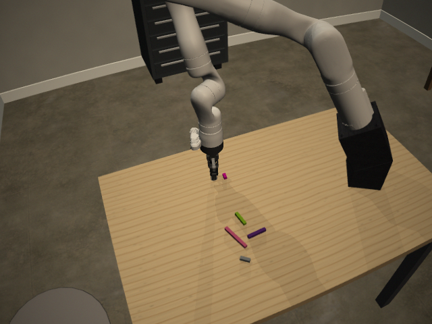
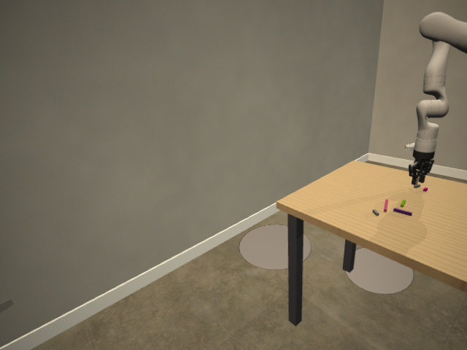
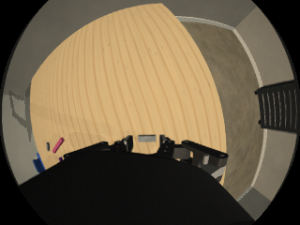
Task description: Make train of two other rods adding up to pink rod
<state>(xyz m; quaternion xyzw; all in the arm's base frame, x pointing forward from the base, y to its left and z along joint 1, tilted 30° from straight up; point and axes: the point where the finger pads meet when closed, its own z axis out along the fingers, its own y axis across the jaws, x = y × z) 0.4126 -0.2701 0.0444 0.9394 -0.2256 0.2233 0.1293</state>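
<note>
Right now my hand is 3 cm past the magenta rod, 2 cm to the right of it and 3 cm above it. From my hand the other things lie so: lime rod 4 cm ahead, 19 cm to the left, 3 cm below; purple rod 4 cm ahead, 27 cm to the left, 3 cm below; pink rod 10 cm ahead, 24 cm to the left, 3 cm below.
</note>
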